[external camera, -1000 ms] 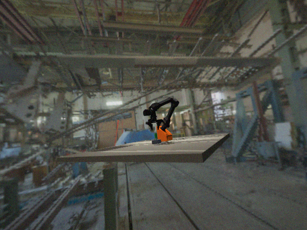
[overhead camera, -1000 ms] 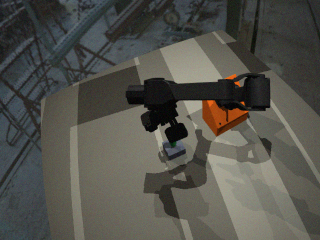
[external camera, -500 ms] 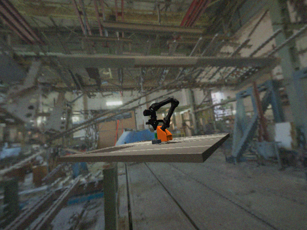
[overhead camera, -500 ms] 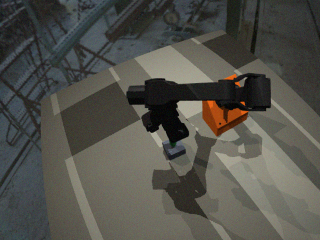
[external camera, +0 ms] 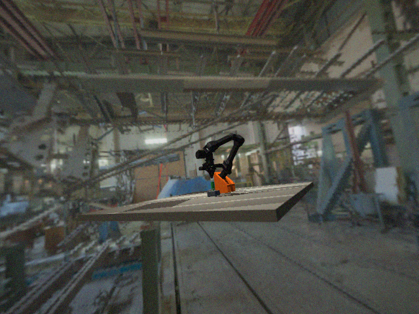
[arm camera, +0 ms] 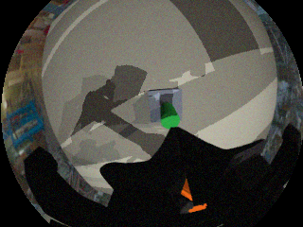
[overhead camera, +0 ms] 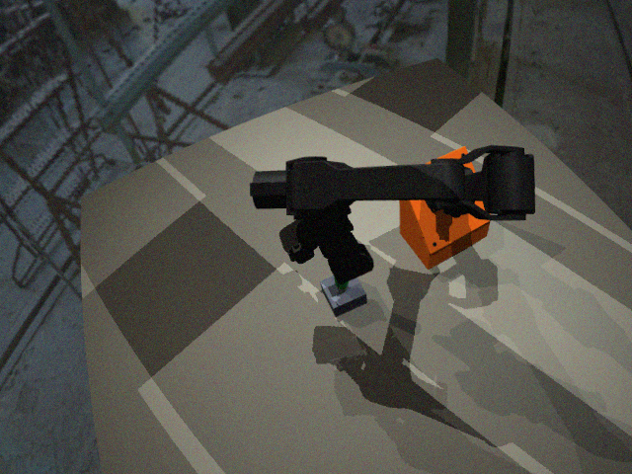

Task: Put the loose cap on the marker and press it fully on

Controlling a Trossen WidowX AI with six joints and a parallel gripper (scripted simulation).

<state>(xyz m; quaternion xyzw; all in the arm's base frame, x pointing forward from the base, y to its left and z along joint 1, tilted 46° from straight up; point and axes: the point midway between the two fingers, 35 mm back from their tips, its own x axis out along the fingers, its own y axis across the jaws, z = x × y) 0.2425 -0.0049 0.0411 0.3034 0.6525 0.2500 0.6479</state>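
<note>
The marker cap lies 5 cm below my gripper tip. Round my gripper tip: holder block 11 cm below.
</note>
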